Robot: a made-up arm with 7 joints. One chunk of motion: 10 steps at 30 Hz.
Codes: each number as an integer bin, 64 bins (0 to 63) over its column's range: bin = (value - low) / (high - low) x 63, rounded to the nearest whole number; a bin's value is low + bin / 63 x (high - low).
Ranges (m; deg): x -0.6..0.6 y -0.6..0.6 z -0.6..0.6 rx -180..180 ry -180..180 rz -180..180
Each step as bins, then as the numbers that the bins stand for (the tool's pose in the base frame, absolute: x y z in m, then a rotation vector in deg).
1 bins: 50 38 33 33 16 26
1 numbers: 0.3524 0.1238 0.0286 8.57 -88.57 -31.43
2 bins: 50 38 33 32 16 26
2 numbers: 0.3524 0.1238 0.0286 2.86 -88.57 -31.43
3 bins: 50 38 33 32 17 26
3 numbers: 0.3524 0.1238 0.0286 2.86 -82.86 -31.43
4 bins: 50 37 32 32 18 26
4 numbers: 0.3524 0.1048 0.0095 2.86 -77.14 -31.43
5 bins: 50 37 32 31 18 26
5 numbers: 0.3524 0.1048 0.0095 -2.86 -77.14 -31.43
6 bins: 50 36 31 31 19 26
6 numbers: 0.3524 0.0857 -0.0095 -2.86 -71.43 -31.43
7 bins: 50 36 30 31 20 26
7 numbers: 0.3524 0.0857 -0.0286 -2.86 -65.71 -31.43
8 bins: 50 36 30 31 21 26
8 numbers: 0.3524 0.0857 -0.0286 -2.86 -60.00 -31.43
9 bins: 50 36 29 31 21 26
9 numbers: 0.3524 0.0857 -0.0476 -2.86 -60.00 -31.43
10 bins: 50 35 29 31 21 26
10 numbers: 0.3524 0.0667 -0.0476 -2.86 -60.00 -31.43
